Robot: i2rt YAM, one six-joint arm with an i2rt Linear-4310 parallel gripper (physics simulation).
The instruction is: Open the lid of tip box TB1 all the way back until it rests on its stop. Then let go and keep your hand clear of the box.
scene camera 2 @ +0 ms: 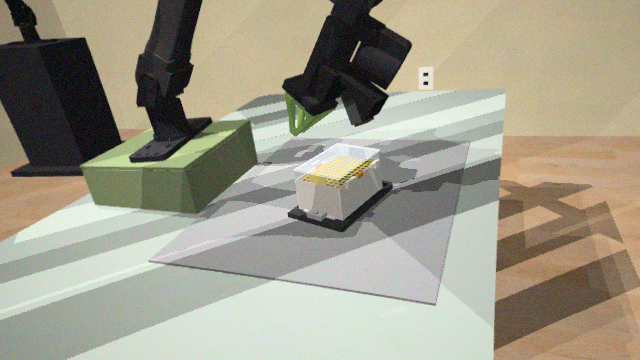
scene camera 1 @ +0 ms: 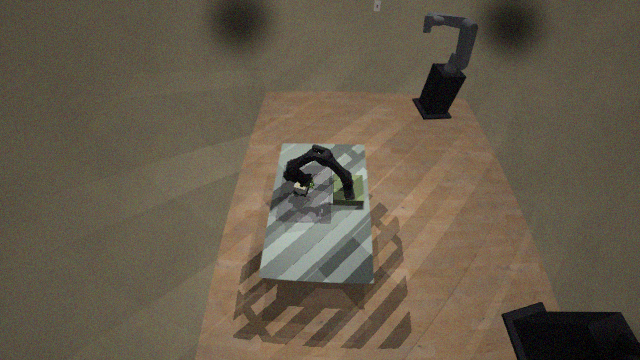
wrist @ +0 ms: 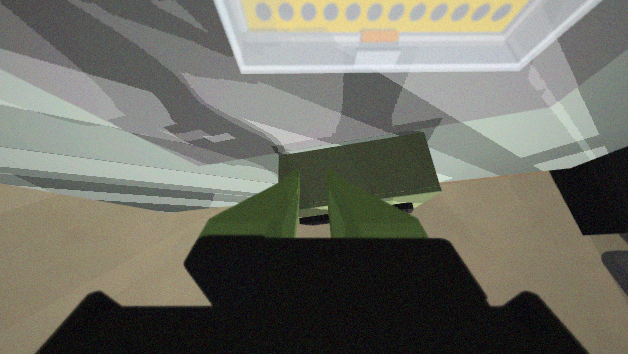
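Tip box TB1 is white, with a yellow tip rack and small orange marks, and stands in a black base frame. Its clear lid lies down over the rack. The lid's front edge, with a pale tab, faces my gripper in the wrist view. My gripper has green fingers drawn near each other, with a narrow, empty gap between them. It hangs above and to the left of the box in scene camera 2, apart from the lid. The fingers are small and partly hidden in scene camera 1.
The box stands on a grey mat on a pale green board. A green block carries my arm's base. A black pedestal with another arm stands farther off. A black object is at the lower right.
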